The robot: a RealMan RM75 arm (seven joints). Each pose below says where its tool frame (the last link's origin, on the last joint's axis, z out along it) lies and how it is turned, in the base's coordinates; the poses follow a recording.
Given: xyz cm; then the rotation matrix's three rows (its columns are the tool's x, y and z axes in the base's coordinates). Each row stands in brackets.
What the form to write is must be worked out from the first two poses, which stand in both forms.
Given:
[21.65 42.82 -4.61], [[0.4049 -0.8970 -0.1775], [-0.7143 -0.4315 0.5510], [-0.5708 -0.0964 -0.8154]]
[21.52 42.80 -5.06], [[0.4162 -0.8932 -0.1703], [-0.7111 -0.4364 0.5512], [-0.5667 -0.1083 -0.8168]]
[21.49 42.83 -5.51], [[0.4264 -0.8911 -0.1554], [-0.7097 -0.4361 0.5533], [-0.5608 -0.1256 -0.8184]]
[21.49 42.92 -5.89], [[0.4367 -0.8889 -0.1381], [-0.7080 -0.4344 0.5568], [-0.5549 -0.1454 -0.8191]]
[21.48 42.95 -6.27], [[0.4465 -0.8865 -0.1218], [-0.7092 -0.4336 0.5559], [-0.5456 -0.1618 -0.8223]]
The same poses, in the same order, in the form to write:
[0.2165 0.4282 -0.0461], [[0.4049 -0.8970 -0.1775], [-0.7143 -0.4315 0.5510], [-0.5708 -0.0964 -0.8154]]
[0.2152 0.4280 -0.0506], [[0.4162 -0.8932 -0.1703], [-0.7111 -0.4364 0.5512], [-0.5667 -0.1083 -0.8168]]
[0.2149 0.4283 -0.0551], [[0.4264 -0.8911 -0.1554], [-0.7097 -0.4361 0.5533], [-0.5608 -0.1256 -0.8184]]
[0.2149 0.4292 -0.0589], [[0.4367 -0.8889 -0.1381], [-0.7080 -0.4344 0.5568], [-0.5549 -0.1454 -0.8191]]
[0.2148 0.4295 -0.0627], [[0.4465 -0.8865 -0.1218], [-0.7092 -0.4336 0.5559], [-0.5456 -0.1618 -0.8223]]

